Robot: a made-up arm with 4 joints. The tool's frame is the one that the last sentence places.
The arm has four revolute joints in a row. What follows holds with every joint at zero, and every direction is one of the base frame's. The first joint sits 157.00 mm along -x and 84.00 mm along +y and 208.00 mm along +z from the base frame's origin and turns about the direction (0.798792, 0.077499, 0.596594). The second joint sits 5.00 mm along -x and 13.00 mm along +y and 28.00 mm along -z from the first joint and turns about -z. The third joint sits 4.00 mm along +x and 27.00 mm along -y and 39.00 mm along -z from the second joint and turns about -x. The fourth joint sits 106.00 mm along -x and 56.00 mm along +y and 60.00 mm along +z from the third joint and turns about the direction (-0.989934, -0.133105, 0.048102). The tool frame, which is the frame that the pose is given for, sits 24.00 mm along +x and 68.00 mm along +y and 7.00 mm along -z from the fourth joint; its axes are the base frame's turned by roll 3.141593, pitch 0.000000 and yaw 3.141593 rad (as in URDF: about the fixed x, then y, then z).
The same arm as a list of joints. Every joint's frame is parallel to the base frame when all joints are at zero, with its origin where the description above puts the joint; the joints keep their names.
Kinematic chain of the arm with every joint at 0, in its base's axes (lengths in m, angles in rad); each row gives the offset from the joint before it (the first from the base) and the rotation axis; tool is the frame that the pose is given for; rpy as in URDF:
joint 1: xyz -0.1570 0.0840 0.2080 axis 0.798792 0.077499 0.596594
joint 2: xyz -0.0050 0.0130 -0.0280 axis -z
joint 3: xyz 0.0040 -0.0270 -0.0390 axis -x
joint 4: xyz -0.1060 0.0560 0.0600 axis -0.989934 -0.133105 0.048102
tool: xyz 0.0240 0.0680 -0.0070 rpy -3.1416 0.0000 -3.1416

